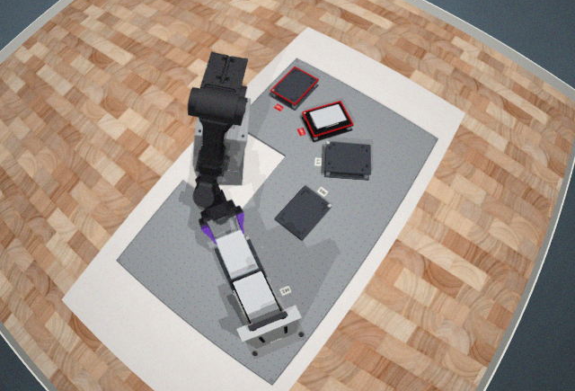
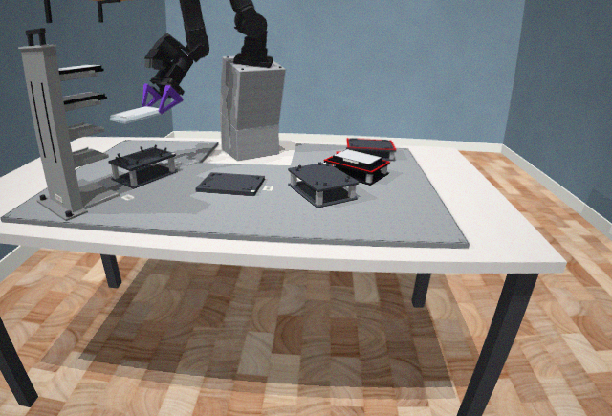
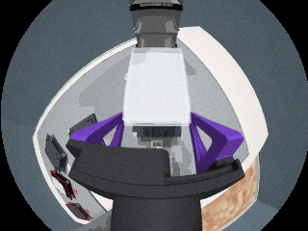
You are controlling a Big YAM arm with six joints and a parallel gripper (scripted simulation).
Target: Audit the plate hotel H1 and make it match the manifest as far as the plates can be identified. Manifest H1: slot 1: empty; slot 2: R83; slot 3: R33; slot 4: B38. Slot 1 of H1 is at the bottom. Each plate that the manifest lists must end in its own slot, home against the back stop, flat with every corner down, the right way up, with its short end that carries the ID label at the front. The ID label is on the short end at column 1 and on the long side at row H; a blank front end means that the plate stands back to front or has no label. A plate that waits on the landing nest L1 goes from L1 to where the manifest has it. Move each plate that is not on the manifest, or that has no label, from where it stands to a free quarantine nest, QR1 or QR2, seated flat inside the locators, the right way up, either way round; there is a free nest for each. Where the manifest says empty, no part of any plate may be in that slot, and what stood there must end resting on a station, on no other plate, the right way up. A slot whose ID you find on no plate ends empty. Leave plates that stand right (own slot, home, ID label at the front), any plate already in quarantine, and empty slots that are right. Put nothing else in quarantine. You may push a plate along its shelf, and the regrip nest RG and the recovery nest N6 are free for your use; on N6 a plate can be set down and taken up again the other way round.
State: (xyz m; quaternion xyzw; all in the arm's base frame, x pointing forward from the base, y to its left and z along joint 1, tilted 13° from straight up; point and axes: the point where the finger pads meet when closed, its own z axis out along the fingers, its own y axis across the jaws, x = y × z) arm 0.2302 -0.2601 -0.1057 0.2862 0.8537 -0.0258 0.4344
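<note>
My gripper is now 50 mm short of the white plate and 30 mm to the left of it. Round my hand: plate hotel H1 (270 mm ahead, 160 mm to the right); then regrip nest RG (50 mm ahead, 30 mm to the right, 140 mm below); then flat pad N6 (100 mm ahead, 250 mm to the left, 190 mm below).
</note>
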